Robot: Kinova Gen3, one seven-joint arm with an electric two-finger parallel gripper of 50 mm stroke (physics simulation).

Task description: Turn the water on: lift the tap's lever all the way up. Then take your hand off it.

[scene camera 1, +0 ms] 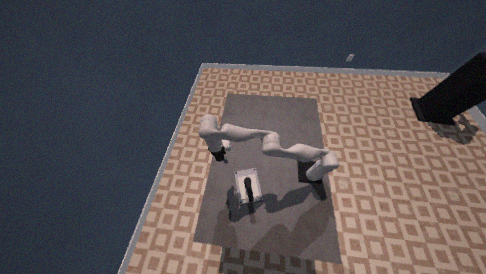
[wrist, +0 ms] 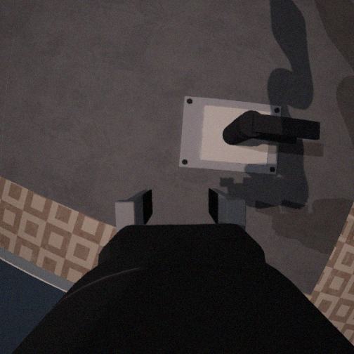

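Seen in the pictures: gripper, fingertip midpoint: (scene camera 1: 225,158); arm's base, link origin: (scene camera 1: 312,175).
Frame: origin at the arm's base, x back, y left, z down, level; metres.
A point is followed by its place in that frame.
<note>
The black tap (scene camera 1: 248,184) {x -0.445, y 0.209, z -0.144 m} (wrist: 241,131) stands on a light rectangular plate (scene camera 1: 256,187) {x -0.392, y 0.185, z -0.003 m} (wrist: 191,131) with dark screws at its corners. In the wrist view a long flat black bar (wrist: 287,126) reaches from the tap's top to the right, past the plate's edge, with a shorter dark part partly showing below it. Which of the two is the lever, and how far it is raised, I cannot tell from above. My gripper (scene camera 1: 223,159) {x -0.607, y 0.122, z -0.300 m} (wrist: 180,201) is open and empty. In the scene view it is up and to the left of the plate, apart from the tap.
The plate lies on a grey table top (scene camera 1: 272,107) {x -0.386, y -0.608, z 0.011 m} (wrist: 90,90). The arm (scene camera 1: 271,142) {x -0.359, y 0.088, z -0.538 m} arches over from its dark base (scene camera 1: 303,171) {x -0.065, y -0.014, z 0.000 m} at the right. Arm shadows fall around the plate. A tall black object (scene camera 1: 452,92) stands on the patterned floor (scene camera 1: 375,165) at the far right.
</note>
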